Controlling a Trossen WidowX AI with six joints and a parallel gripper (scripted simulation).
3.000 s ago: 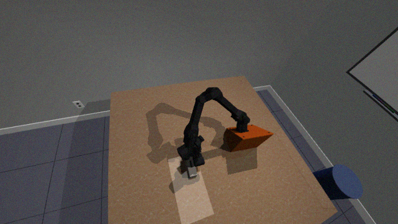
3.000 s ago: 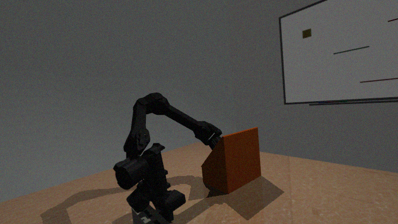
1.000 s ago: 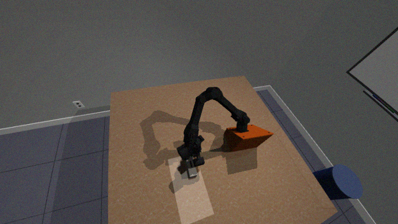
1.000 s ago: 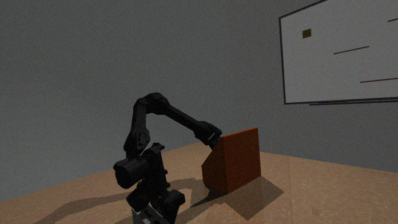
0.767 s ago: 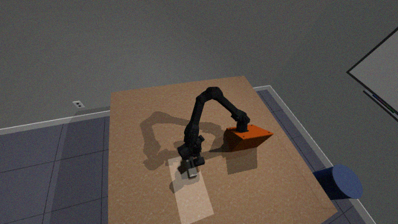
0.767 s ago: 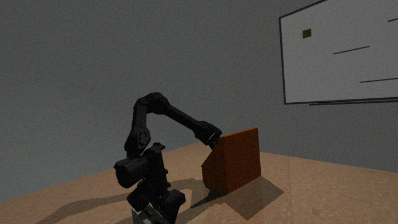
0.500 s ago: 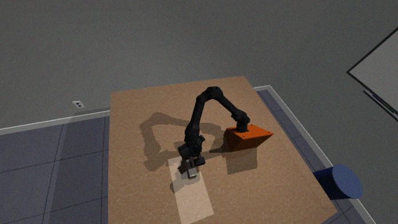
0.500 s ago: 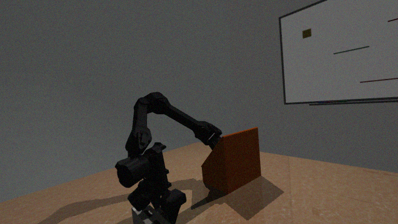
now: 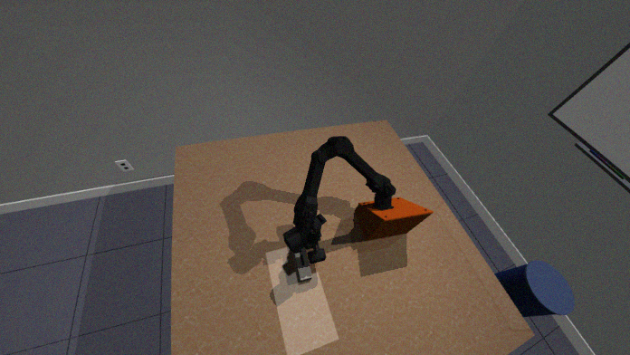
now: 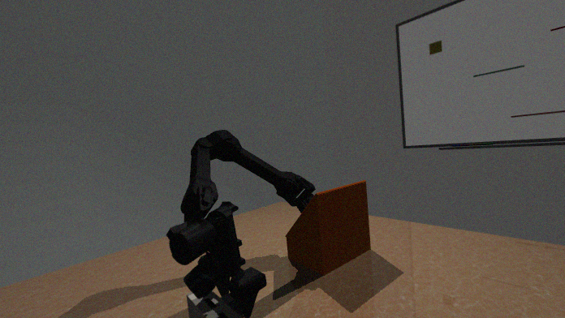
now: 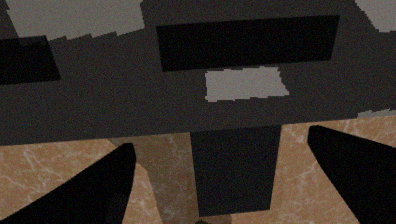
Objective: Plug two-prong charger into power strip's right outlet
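Right now my gripper tip is 20 mm short of the black two-prong charger and 10 mm below it.
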